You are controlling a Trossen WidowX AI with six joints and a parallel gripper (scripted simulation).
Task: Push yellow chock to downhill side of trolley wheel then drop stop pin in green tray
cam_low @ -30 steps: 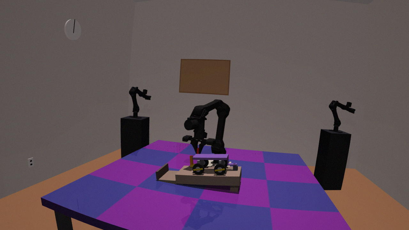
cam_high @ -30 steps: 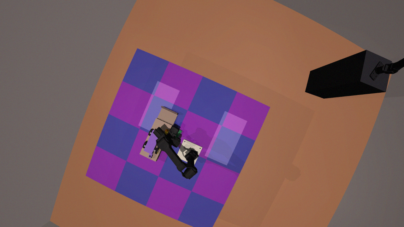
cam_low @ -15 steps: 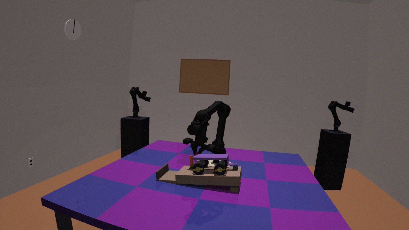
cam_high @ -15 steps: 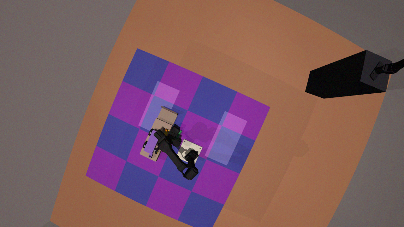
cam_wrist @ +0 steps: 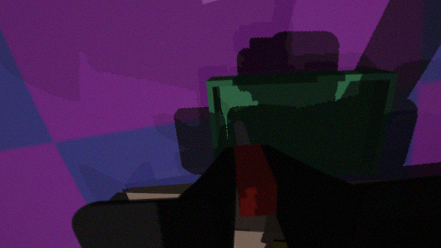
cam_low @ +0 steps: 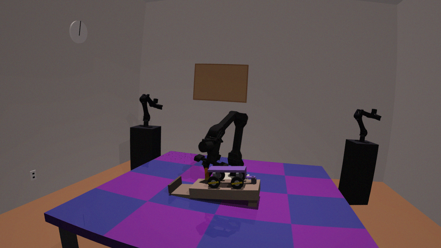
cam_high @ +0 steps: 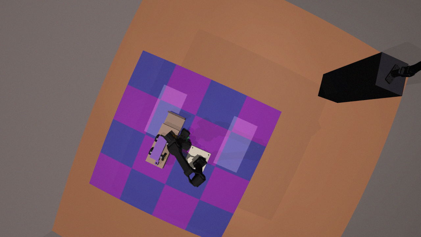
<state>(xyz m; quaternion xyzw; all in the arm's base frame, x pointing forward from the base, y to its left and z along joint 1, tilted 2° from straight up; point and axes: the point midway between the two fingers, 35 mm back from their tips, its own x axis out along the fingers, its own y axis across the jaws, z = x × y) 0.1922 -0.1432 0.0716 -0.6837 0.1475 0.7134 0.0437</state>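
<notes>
The green tray is 6 cm below my gripper tip, 3 cm to the left of it and 1 cm ahead of it. The rest, counted from my gripper tip: tan ramp: 15 cm ahead, 11 cm to the left, 1 cm below; then yellow chock: 8 cm ahead, 3 cm above, 2 cm to the left; then red-headed stop pin: right at my gripper tip.
</notes>
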